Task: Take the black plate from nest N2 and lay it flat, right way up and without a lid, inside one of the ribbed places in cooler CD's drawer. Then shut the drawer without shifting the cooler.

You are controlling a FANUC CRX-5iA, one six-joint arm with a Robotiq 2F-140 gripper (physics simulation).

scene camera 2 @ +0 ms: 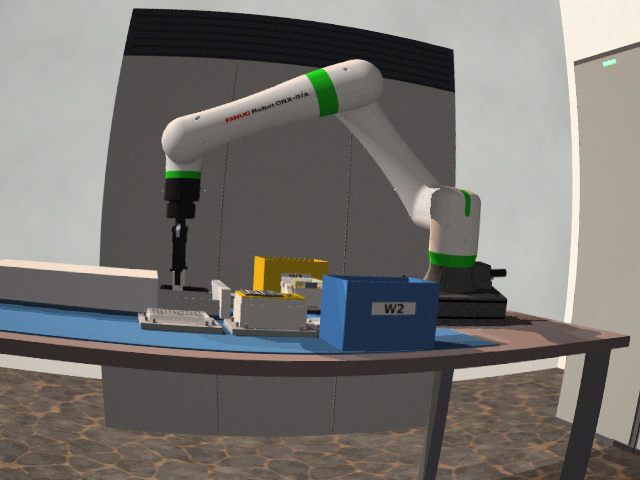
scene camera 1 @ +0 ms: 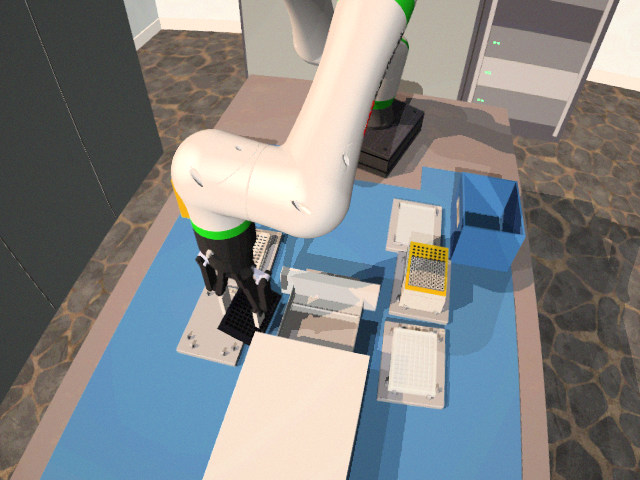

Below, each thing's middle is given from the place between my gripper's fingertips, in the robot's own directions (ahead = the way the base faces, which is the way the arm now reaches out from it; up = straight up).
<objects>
Now: hand 1 cm to the right of the black plate [scene camera 1: 238, 322] and 1 cm past it. Round my hand: yellow-topped tip box [scene camera 1: 424, 283]: 34 cm to the left, 17 cm behind, 3 cm above; then drawer [scene camera 1: 324, 309]: 15 cm to the left, 3 cm ahead, 2 cm above.
</objects>
